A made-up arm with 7 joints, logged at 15 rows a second.
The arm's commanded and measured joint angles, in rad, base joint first. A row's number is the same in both.
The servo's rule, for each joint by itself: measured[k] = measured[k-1] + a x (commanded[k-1-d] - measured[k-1]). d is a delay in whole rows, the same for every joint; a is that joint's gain. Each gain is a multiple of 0.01, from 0.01 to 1. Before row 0 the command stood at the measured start. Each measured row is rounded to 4 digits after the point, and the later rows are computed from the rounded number. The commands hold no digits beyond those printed.
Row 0, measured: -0.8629, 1.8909, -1.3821, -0.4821, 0.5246, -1.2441, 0.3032
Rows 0 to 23, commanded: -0.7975, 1.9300, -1.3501, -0.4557, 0.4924, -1.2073, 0.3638; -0.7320, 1.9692, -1.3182, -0.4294, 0.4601, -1.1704, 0.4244; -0.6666, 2.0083, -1.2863, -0.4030, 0.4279, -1.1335, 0.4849; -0.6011, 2.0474, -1.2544, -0.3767, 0.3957, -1.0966, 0.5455; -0.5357, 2.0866, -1.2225, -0.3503, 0.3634, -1.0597, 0.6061; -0.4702, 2.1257, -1.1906, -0.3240, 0.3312, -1.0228, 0.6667; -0.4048, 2.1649, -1.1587, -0.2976, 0.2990, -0.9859, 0.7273; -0.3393, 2.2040, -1.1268, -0.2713, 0.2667, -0.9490, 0.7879; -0.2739, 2.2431, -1.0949, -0.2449, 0.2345, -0.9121, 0.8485; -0.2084, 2.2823, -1.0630, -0.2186, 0.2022, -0.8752, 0.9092; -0.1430, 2.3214, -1.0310, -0.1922, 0.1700, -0.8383, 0.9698; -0.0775, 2.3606, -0.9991, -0.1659, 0.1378, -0.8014, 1.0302; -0.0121, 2.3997, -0.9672, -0.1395, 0.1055, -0.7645, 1.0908; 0.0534, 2.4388, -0.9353, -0.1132, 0.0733, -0.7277, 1.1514; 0.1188, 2.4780, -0.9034, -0.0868, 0.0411, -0.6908, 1.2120; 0.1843, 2.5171, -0.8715, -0.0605, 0.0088, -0.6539, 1.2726; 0.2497, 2.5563, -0.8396, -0.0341, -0.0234, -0.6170, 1.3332; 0.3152, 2.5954, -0.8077, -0.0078, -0.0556, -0.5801, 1.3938; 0.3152, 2.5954, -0.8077, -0.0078, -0.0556, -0.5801, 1.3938; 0.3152, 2.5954, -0.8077, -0.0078, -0.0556, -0.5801, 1.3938; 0.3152, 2.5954, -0.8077, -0.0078, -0.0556, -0.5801, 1.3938; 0.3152, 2.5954, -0.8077, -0.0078, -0.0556, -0.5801, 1.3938; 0.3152, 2.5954, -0.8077, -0.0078, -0.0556, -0.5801, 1.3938; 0.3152, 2.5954, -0.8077, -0.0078, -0.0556, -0.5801, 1.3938
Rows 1 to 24, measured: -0.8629, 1.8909, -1.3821, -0.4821, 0.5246, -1.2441, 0.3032; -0.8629, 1.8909, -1.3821, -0.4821, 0.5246, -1.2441, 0.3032; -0.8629, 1.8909, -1.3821, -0.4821, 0.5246, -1.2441, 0.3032; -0.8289, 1.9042, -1.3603, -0.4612, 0.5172, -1.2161, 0.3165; -0.7785, 1.9263, -1.3317, -0.4361, 0.5041, -1.1814, 0.3402; -0.7203, 1.9542, -1.3008, -0.4100, 0.4866, -1.1450, 0.3720; -0.6583, 1.9859, -1.2692, -0.3837, 0.4657, -1.1082, 0.4102; -0.5945, 2.0201, -1.2374, -0.3573, 0.4422, -1.0713, 0.4533; -0.5299, 2.0560, -1.2056, -0.3310, 0.4167, -1.0344, 0.5002; -0.4648, 2.0930, -1.1737, -0.3046, 0.3896, -0.9975, 0.5502; -0.3995, 2.1307, -1.1418, -0.2783, 0.3613, -0.9606, 0.6025; -0.3342, 2.1689, -1.1099, -0.2519, 0.3321, -0.9237, 0.6566; -0.2688, 2.2075, -1.0780, -0.2256, 0.3022, -0.8868, 0.7122; -0.2034, 2.2462, -1.0460, -0.1992, 0.2718, -0.8499, 0.7689; -0.1379, 2.2851, -1.0141, -0.1729, 0.2410, -0.8130, 0.8264; -0.0725, 2.3241, -0.9822, -0.1465, 0.2098, -0.7761, 0.8846; -0.0070, 2.3631, -0.9503, -0.1202, 0.1784, -0.7393, 0.9433; 0.0584, 2.4022, -0.9184, -0.0938, 0.1468, -0.7024, 1.0024; 0.1239, 2.4413, -0.8865, -0.0675, 0.1151, -0.6655, 1.0618; 0.1893, 2.4804, -0.8546, -0.0411, 0.0832, -0.6286, 1.1215; 0.2548, 2.5195, -0.8227, -0.0148, 0.0513, -0.5917, 1.1814; 0.2862, 2.5453, -0.8125, -0.0093, 0.0267, -0.5829, 1.2281; 0.3013, 2.5623, -0.8092, -0.0081, 0.0078, -0.5808, 1.2646; 0.3085, 2.5736, -0.8082, -0.0079, -0.0068, -0.5803, 1.2930
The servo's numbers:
d 3
a 0.52 0.34 0.68 0.79 0.23 0.76 0.22

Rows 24 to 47, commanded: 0.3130, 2.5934, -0.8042, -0.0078, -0.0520, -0.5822, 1.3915; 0.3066, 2.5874, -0.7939, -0.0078, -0.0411, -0.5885, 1.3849; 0.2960, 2.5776, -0.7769, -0.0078, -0.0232, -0.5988, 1.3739; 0.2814, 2.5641, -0.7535, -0.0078, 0.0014, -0.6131, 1.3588; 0.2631, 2.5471, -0.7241, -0.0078, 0.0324, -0.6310, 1.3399; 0.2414, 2.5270, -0.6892, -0.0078, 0.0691, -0.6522, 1.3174; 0.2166, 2.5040, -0.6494, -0.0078, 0.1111, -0.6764, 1.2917; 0.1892, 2.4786, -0.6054, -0.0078, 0.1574, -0.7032, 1.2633; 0.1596, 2.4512, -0.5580, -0.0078, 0.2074, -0.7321, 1.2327; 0.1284, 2.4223, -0.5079, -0.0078, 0.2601, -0.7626, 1.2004; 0.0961, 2.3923, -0.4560, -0.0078, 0.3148, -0.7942, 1.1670; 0.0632, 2.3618, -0.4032, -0.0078, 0.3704, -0.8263, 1.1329; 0.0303, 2.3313, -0.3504, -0.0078, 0.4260, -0.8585, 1.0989; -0.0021, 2.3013, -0.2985, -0.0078, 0.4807, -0.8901, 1.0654; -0.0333, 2.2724, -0.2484, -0.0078, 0.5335, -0.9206, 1.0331; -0.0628, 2.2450, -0.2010, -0.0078, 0.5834, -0.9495, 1.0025; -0.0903, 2.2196, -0.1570, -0.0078, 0.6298, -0.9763, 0.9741; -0.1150, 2.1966, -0.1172, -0.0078, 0.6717, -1.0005, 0.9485; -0.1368, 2.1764, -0.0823, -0.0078, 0.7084, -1.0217, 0.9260; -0.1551, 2.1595, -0.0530, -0.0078, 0.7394, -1.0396, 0.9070; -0.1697, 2.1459, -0.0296, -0.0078, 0.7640, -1.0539, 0.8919; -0.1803, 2.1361, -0.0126, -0.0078, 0.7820, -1.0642, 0.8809; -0.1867, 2.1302, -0.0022, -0.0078, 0.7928, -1.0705, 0.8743; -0.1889, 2.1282, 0.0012, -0.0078, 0.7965, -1.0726, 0.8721
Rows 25 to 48, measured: 0.3120, 2.5810, -0.8079, -0.0078, -0.0180, -0.5801, 1.3152; 0.3137, 2.5859, -0.8078, -0.0078, -0.0266, -0.5801, 1.3325; 0.3145, 2.5891, -0.8077, -0.0078, -0.0333, -0.5801, 1.3460; 0.3137, 2.5906, -0.8053, -0.0078, -0.0376, -0.5817, 1.3560; 0.3100, 2.5895, -0.7975, -0.0078, -0.0384, -0.5869, 1.3624; 0.3027, 2.5855, -0.7835, -0.0078, -0.0349, -0.5959, 1.3649; 0.2916, 2.5782, -0.7631, -0.0078, -0.0266, -0.6090, 1.3636; 0.2768, 2.5676, -0.7366, -0.0078, -0.0130, -0.6257, 1.3584; 0.2584, 2.5538, -0.7044, -0.0078, 0.0059, -0.6458, 1.3494; 0.2367, 2.5369, -0.6670, -0.0078, 0.0301, -0.6691, 1.3367; 0.2120, 2.5171, -0.6251, -0.0078, 0.0594, -0.6950, 1.3206; 0.1848, 2.4947, -0.5795, -0.0078, 0.0934, -0.7232, 1.3013; 0.1555, 2.4701, -0.5308, -0.0078, 0.1317, -0.7531, 1.2791; 0.1246, 2.4436, -0.4799, -0.0078, 0.1738, -0.7843, 1.2544; 0.0927, 2.4158, -0.4277, -0.0078, 0.2190, -0.8162, 1.2277; 0.0603, 2.3871, -0.3751, -0.0078, 0.2666, -0.8483, 1.1994; 0.0279, 2.3579, -0.3230, -0.0078, 0.3158, -0.8801, 1.1699; -0.0039, 2.3288, -0.2723, -0.0078, 0.3659, -0.9109, 1.1398; -0.0345, 2.3003, -0.2238, -0.0078, 0.4159, -0.9402, 1.1096; -0.0635, 2.2729, -0.1784, -0.0078, 0.4651, -0.9676, 1.0798; -0.0903, 2.2470, -0.1368, -0.0078, 0.5126, -0.9926, 1.0509; -0.1145, 2.2230, -0.0997, -0.0078, 0.5576, -1.0147, 1.0234; -0.1356, 2.2014, -0.0679, -0.0078, 0.5994, -1.0336, 0.9978; -0.1533, 2.1825, -0.0419, -0.0078, 0.6373, -1.0490, 0.9745
